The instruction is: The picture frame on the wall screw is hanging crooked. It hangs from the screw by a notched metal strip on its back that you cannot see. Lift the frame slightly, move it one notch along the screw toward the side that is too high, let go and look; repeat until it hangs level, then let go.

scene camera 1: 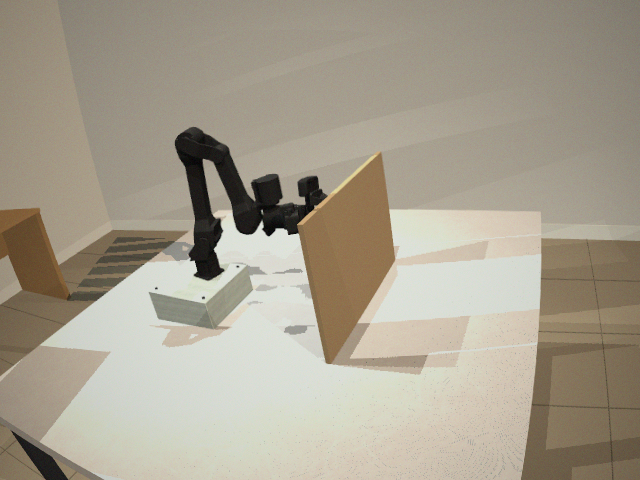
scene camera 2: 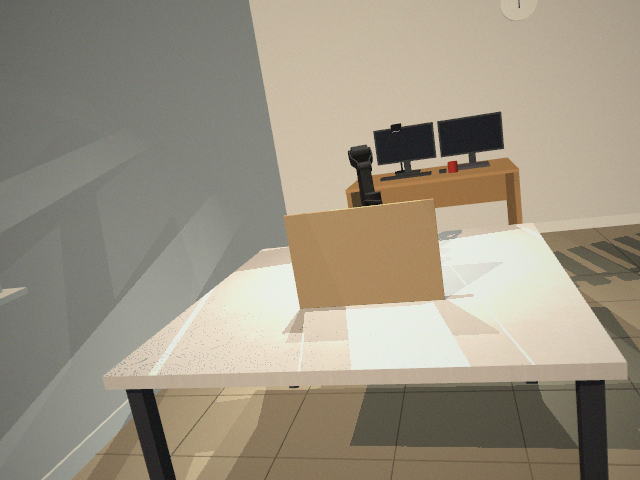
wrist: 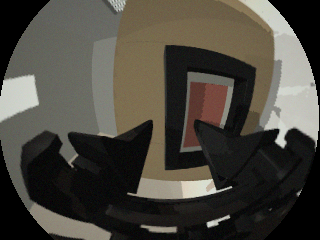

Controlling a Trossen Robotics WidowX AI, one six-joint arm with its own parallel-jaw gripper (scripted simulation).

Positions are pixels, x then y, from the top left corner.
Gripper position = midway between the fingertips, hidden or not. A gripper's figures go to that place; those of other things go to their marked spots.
Labels:
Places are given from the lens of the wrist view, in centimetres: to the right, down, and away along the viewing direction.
my gripper (wrist: 173, 123): 2, 1, 10
picture frame (wrist: 200, 84): 5, -4, 9
wall board (wrist: 138, 74): -3, -6, 10

